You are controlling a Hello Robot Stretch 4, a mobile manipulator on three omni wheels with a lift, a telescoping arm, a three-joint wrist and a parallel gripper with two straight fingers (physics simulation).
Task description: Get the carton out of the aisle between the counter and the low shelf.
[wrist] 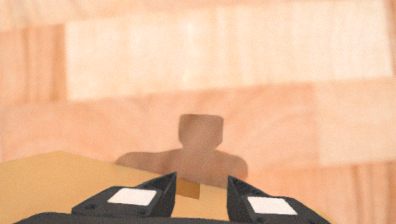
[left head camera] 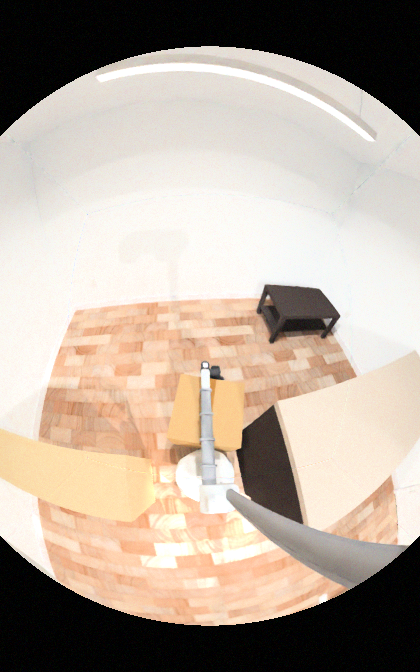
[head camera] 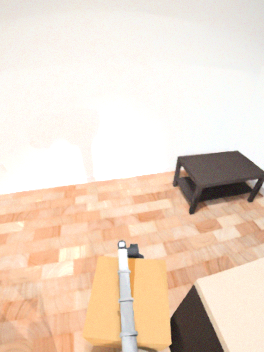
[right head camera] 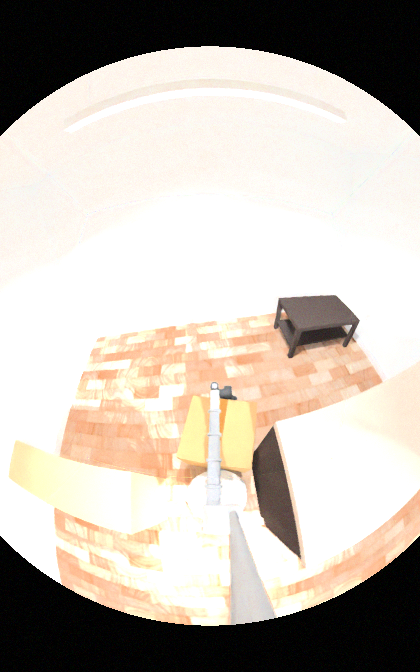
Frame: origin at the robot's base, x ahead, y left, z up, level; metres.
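Seen in the pictures: gripper, fingertip midpoint: (wrist: pixel 201 189).
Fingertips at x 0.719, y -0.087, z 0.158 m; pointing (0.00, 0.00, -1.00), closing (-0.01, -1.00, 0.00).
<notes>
A point is followed by its place in that frame.
The tan carton (head camera: pixel 150 300) @(x 0.398, y -0.140, z 0.379 m) (left head camera: pixel 227 415) (right head camera: pixel 240 435) stands on the floor under my arm, directly in front of my base. Its top edge and brown tape show low in the wrist view (wrist: pixel 50 185) @(x 0.694, y 0.078, z 0.106 m). My gripper (head camera: pixel 134 251) (left head camera: pixel 216 372) (right head camera: pixel 227 392) (wrist: pixel 201 189) @(x 0.719, y -0.087, z 0.158 m) is open, with nothing between its fingers, over the carton's far edge. The arm hides a strip of the carton's top. The counter (head camera: pixel 235 305) @(x 0.208, y -0.350, z 0.883 m) (left head camera: pixel 350 440) (right head camera: pixel 350 475), beige-topped with a dark side, is close on the carton's right. The low shelf (left head camera: pixel 75 472) (right head camera: pixel 75 490), a long yellowish block, is on the left.
A dark low table (head camera: pixel 220 167) @(x 1.583, y -1.171, z 0.423 m) (left head camera: pixel 300 302) (right head camera: pixel 317 311) stands at the far right near the wall. A white wall runs behind the wooden floor. My round white base (left head camera: pixel 187 472) is between the low shelf and the counter.
</notes>
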